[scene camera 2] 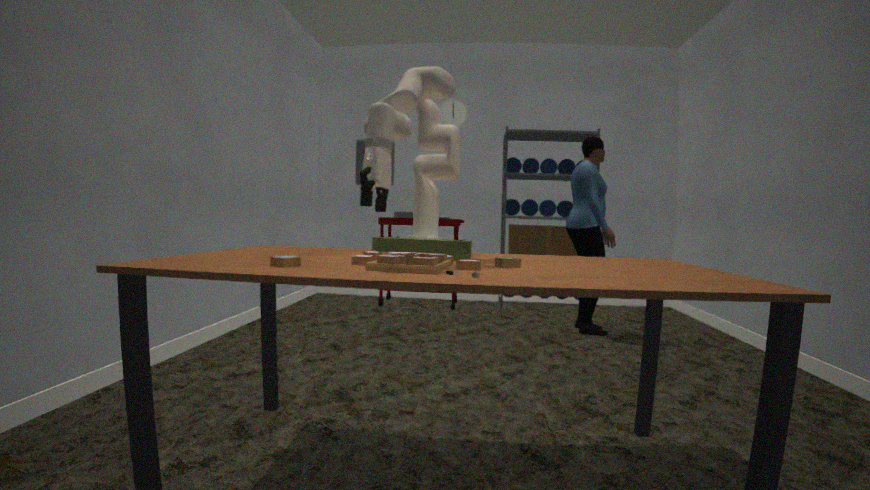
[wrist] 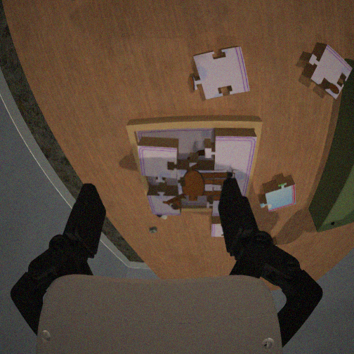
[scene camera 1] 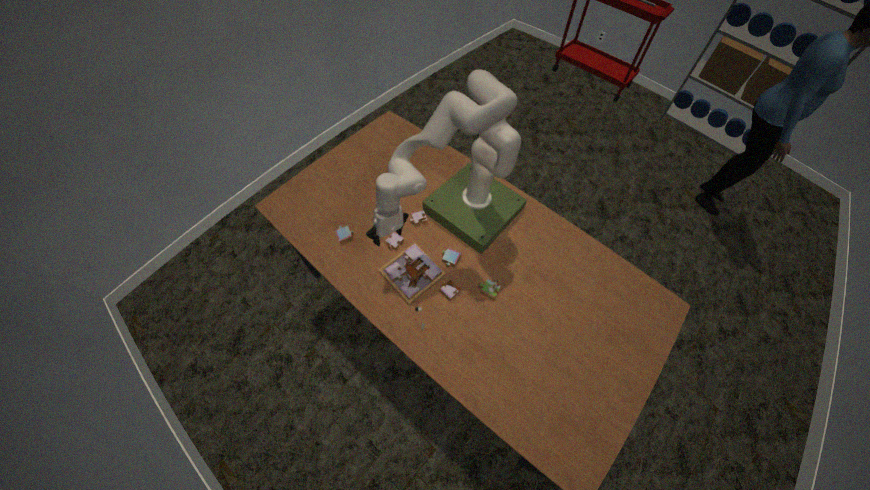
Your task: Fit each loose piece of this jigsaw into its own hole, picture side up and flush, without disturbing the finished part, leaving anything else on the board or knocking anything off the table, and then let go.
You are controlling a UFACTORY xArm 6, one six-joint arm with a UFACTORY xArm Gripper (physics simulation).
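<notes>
The framed jigsaw board (scene camera 1: 395, 286) (scene camera 2: 401, 267) (wrist: 195, 123) holds several fitted pieces; a bare lilac recess (wrist: 187, 139) shows at its edge between two corner pieces. A lilac edge piece (scene camera 1: 394, 239) (wrist: 220, 75) lies flat on the table, picture up, just off that edge. Another lilac piece (scene camera 1: 418, 217) (wrist: 331, 72) lies nearer the base. A blue piece (scene camera 1: 451, 257) (wrist: 280, 197), a lilac piece (scene camera 1: 449, 291) (wrist: 216, 230), a green piece (scene camera 1: 490, 287) (scene camera 2: 507, 262) and a far blue piece (scene camera 1: 343, 233) (scene camera 2: 284, 261) lie loose. My gripper (scene camera 1: 389, 234) (scene camera 2: 373, 206) (wrist: 158, 195) is open and empty, high above the table.
The green base block (scene camera 1: 456, 213) (scene camera 2: 420, 245) (wrist: 340, 190) carries the arm. Two small bits, one dark (scene camera 1: 418, 308) (scene camera 2: 449, 272) and one greenish (scene camera 1: 423, 326) (scene camera 2: 475, 274), lie near the table's front edge. A red cart (scene camera 1: 596, 62) and a person (scene camera 1: 803, 82) (scene camera 2: 588, 197) stand beyond the table.
</notes>
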